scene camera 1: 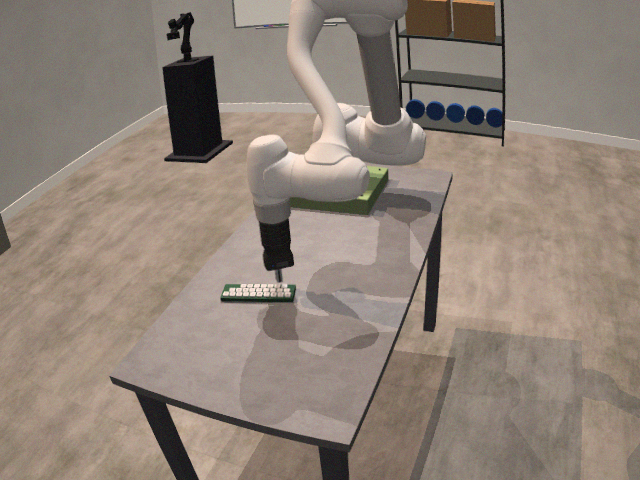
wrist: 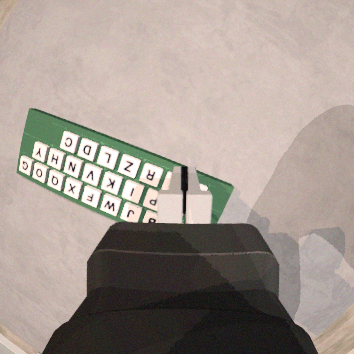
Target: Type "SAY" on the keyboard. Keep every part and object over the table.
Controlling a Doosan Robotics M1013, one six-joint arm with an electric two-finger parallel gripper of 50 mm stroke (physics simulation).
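Places are measured from the arm's base along level axes (x right, y ahead, z up), in centimetres.
Pixels of known places: gripper, fingertip midpoint: (scene camera 1: 279, 280) (wrist: 183, 180).
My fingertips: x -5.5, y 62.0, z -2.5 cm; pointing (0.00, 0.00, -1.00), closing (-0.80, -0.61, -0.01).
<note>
Behind a point stands the place of what it marks.
A green keyboard (scene camera 1: 258, 299) @[x -2.4, y 69.2, z -4.5 cm] (wrist: 45, 125) @[x 7.0, y 66.0, z -4.3 cm] with white lettered keys lies flat on the grey table (scene camera 1: 206, 351) @[x 1.3, y 92.3, z -5.5 cm] (wrist: 150, 65) @[x 2.3, y 56.5, z -5.5 cm]. In the wrist view its letters appear upside down; C, D, L, Z and R show in the upper row, Y, H, N, V, K, I and P in the middle one. My gripper (scene camera 1: 280, 281) @[x -5.5, y 62.0, z -2.5 cm] (wrist: 183, 180) @[x -5.5, y 62.0, z -2.5 cm] is shut and holds nothing. Its fingertips point down at the keyboard's right end, at the row farther from the camera in scene camera 1. Fingers and gripper body hide several keys at that end, and S and A cannot be read. Whether the tips touch a key cannot be told.
A green base block (scene camera 1: 330, 205) @[x -3.1, y 15.6, z -3.3 cm] stands under the arm at the table's far end. Beyond the table are a black pedestal (scene camera 1: 193, 108) with a small black arm, and a shelf rack (scene camera 1: 503, 77) with boxes and blue discs. The arm's shadow falls right of the keyboard.
</note>
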